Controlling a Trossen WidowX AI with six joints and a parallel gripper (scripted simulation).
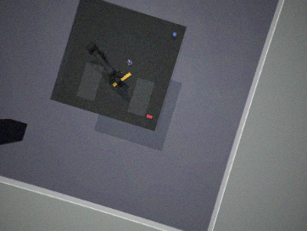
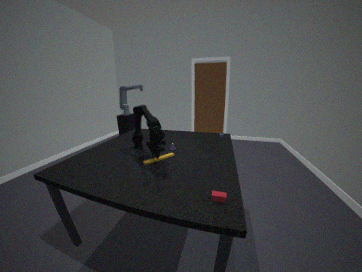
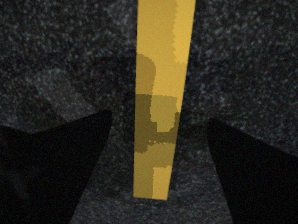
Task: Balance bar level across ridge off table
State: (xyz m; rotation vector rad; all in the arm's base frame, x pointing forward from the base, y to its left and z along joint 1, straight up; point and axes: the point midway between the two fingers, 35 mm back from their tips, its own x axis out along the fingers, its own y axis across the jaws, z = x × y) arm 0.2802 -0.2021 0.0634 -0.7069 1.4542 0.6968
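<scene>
My gripper tip is 2 cm short of the yellow bar, 2 cm to the right of it and 2 cm above it. From my gripper tip the other things lie so: red block: 46 cm ahead, 30 cm to the right, 1 cm below; blue object: 46 cm ahead, 70 cm to the left, 1 cm below.
</scene>
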